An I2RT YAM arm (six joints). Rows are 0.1 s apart.
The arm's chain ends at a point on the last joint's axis. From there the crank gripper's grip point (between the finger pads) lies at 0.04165 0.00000 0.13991 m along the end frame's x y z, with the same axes.
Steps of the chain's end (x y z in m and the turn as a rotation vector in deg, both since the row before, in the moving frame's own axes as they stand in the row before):
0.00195 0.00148 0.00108 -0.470 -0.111 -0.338
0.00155 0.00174 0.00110 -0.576 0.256 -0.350
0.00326 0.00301 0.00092 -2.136 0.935 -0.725
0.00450 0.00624 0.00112 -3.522 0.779 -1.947
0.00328 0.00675 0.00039 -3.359 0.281 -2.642
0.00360 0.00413 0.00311 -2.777 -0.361 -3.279
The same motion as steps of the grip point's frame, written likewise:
0.00168 0.00238 0.00116 -0.470 -0.111 -0.338
0.00218 0.00289 0.00091 -0.576 0.256 -0.350
0.00557 0.00767 0.00013 -2.136 0.935 -0.725
0.00652 0.01337 0.00032 -3.522 0.779 -1.947
0.00411 0.01300 0.00000 -3.359 0.281 -2.642
0.00284 0.00855 0.00326 -2.777 -0.361 -3.279

